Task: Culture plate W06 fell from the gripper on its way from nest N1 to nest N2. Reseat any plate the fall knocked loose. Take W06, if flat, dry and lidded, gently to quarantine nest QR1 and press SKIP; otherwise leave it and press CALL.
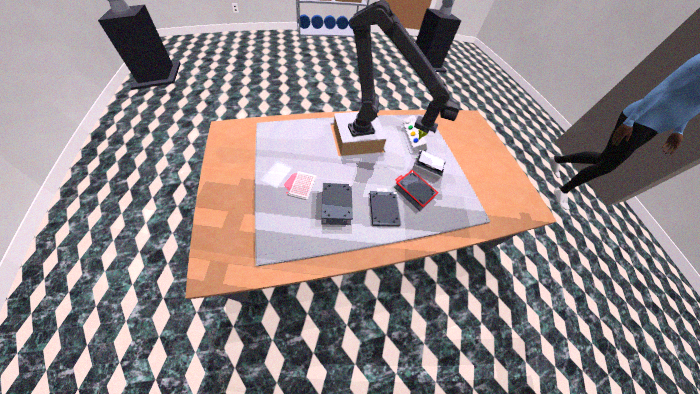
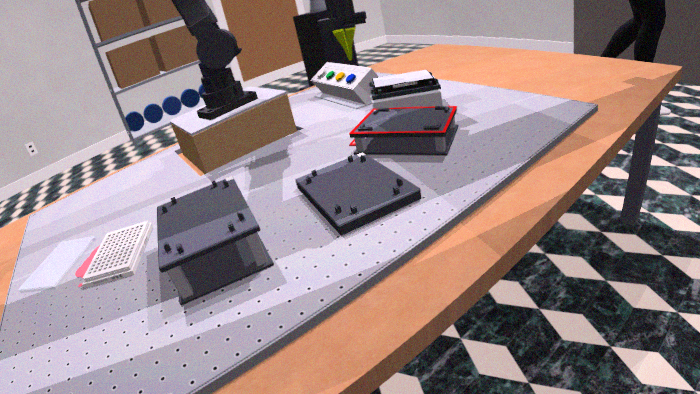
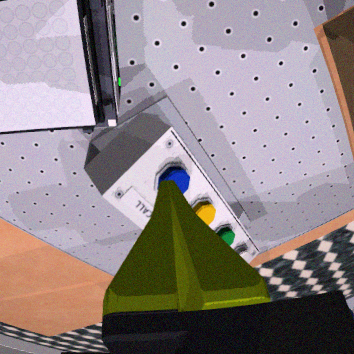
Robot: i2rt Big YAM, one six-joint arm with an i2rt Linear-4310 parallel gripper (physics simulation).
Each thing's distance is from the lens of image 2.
clear lid [image 2: 55,268]: 72 cm
white well plate [image 2: 118,256]: 62 cm
button box [image 2: 331,79]: 101 cm
white-topped plate in black holder [image 2: 428,96]: 81 cm
The marked spots on the button box and the white-topped plate in black holder are 30 cm apart.
